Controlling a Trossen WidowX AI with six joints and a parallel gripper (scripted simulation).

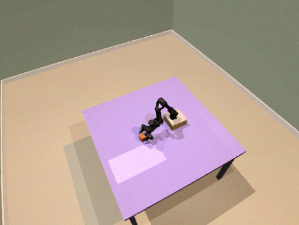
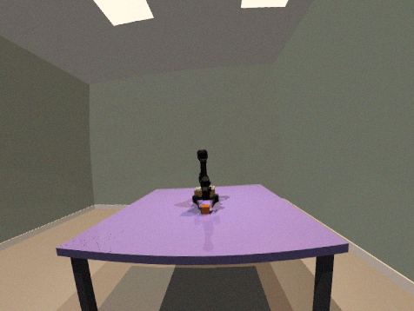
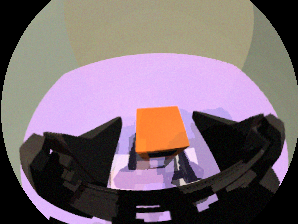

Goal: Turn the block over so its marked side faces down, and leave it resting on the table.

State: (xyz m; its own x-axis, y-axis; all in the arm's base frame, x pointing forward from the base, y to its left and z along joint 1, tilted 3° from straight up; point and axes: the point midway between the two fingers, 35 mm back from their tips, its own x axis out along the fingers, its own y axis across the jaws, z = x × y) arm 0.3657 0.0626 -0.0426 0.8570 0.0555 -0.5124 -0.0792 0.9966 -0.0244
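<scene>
My gripper tip is 30 mm past the block and 20 mm above it.
</scene>
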